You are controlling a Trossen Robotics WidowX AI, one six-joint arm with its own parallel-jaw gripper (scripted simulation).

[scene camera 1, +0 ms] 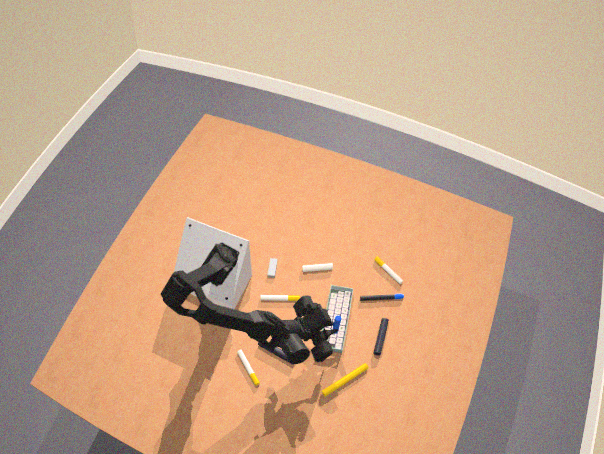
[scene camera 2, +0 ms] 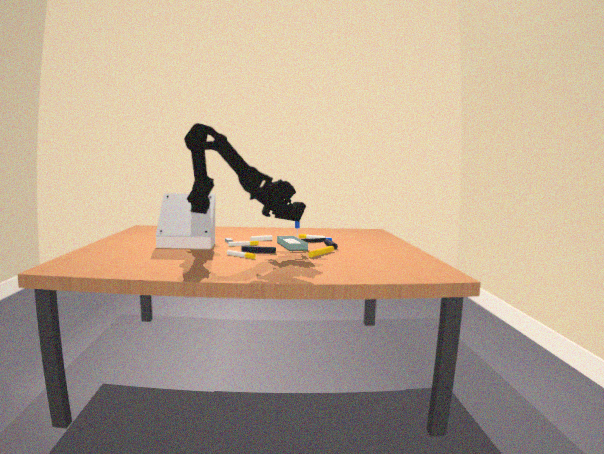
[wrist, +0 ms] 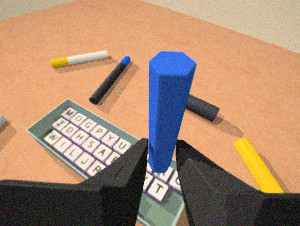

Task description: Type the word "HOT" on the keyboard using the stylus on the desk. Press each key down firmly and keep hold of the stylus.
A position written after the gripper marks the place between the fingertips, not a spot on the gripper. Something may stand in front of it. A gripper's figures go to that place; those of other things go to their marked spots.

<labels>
The gripper (wrist: 161, 145): 11 cm from the lens. A blue stylus (wrist: 171, 73): 6 cm from the lens. A yellow bar (wrist: 267, 182): 23 cm from the lens. The marked spots on the blue stylus and the yellow bar are 20 cm apart.
</labels>
